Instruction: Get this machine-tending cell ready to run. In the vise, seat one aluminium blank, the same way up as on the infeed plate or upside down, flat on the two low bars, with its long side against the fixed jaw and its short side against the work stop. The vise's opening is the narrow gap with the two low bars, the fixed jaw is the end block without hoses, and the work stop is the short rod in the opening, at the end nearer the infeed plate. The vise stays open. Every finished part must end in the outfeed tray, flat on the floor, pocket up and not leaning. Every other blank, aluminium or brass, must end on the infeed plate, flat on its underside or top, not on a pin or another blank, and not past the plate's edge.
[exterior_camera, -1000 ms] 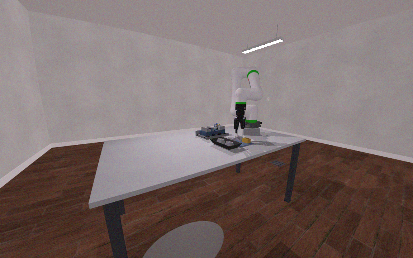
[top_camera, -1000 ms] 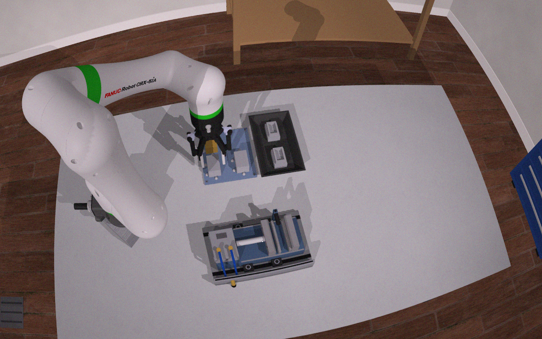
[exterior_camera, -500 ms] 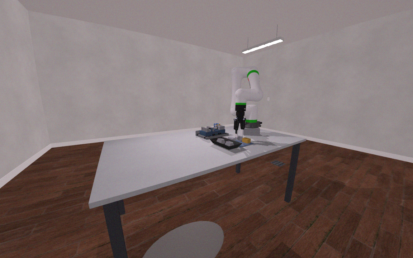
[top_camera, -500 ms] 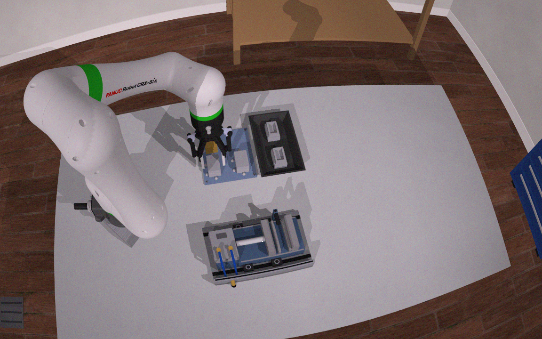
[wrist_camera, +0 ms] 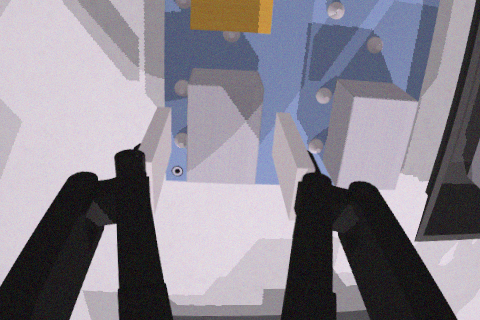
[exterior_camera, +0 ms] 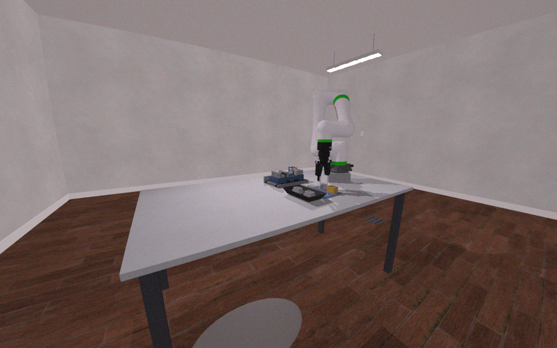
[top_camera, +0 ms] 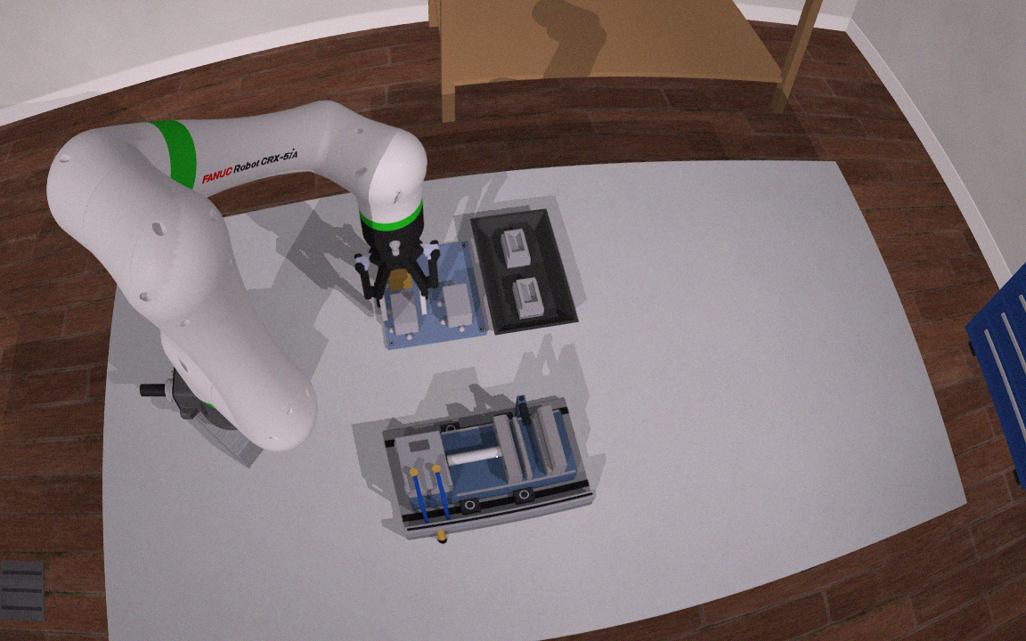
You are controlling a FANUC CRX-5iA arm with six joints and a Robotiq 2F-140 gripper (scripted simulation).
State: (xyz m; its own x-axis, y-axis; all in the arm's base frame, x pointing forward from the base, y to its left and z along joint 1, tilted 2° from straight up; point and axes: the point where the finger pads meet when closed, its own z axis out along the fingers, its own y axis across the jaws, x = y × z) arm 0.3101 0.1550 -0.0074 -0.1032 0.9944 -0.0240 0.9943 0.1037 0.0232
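Now: hand 22 cm to the left of the dark work stop rod, 18 cm short of it and 3 cm below it. Round my hand: blue infeed plate: 6 cm below, 5 cm to the left, 4 cm ahead; white piston rod: 28 cm to the right, 10 cm ahead, 1 cm above; brass blank: 9 cm to the left, 4 cm below, 1 cm behind.
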